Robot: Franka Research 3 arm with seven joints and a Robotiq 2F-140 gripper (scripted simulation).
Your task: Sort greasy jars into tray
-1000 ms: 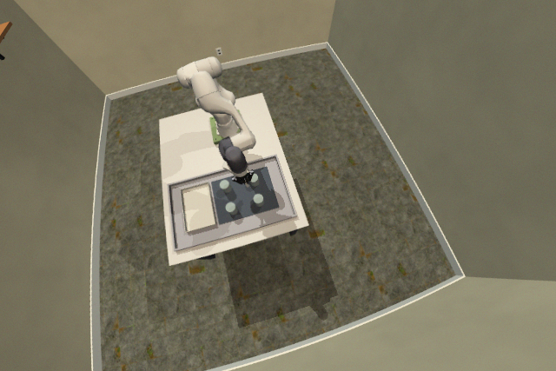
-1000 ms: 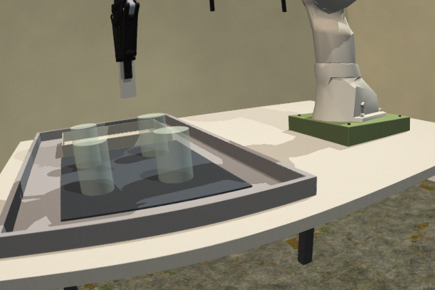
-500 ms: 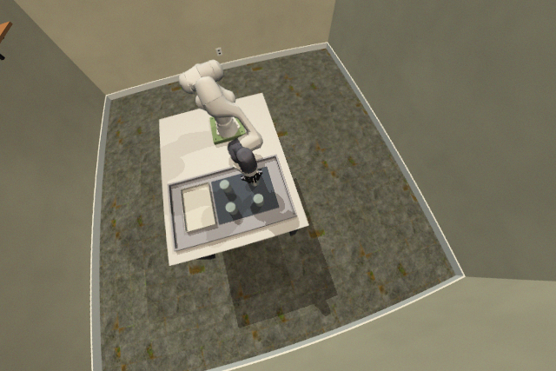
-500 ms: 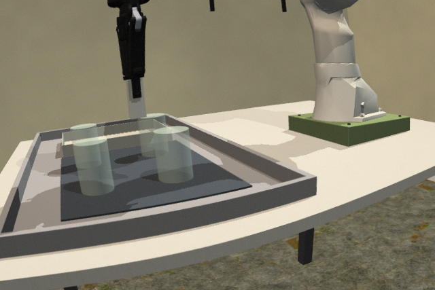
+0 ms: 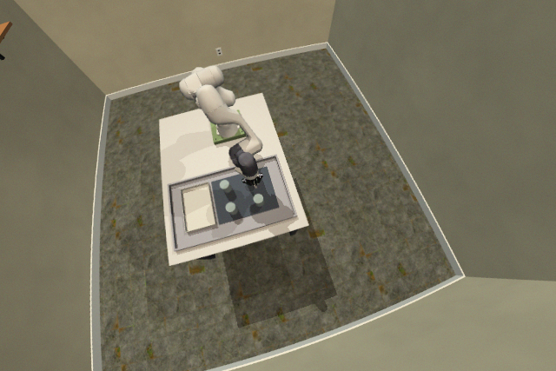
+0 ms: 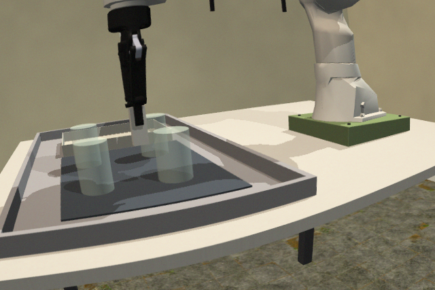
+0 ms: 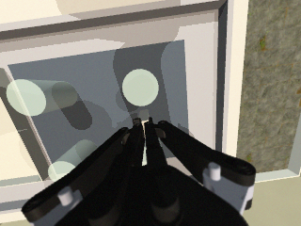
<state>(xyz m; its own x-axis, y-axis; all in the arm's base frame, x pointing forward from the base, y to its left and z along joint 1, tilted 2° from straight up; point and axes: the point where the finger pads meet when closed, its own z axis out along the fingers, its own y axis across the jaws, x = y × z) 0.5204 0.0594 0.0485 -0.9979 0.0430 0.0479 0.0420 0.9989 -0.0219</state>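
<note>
The dark mat is 100 mm below my hand and 90 mm to the right of it. From my hand the other things lie so: cream tray (410 mm to the right, 100 mm below, 20 mm behind).
</note>
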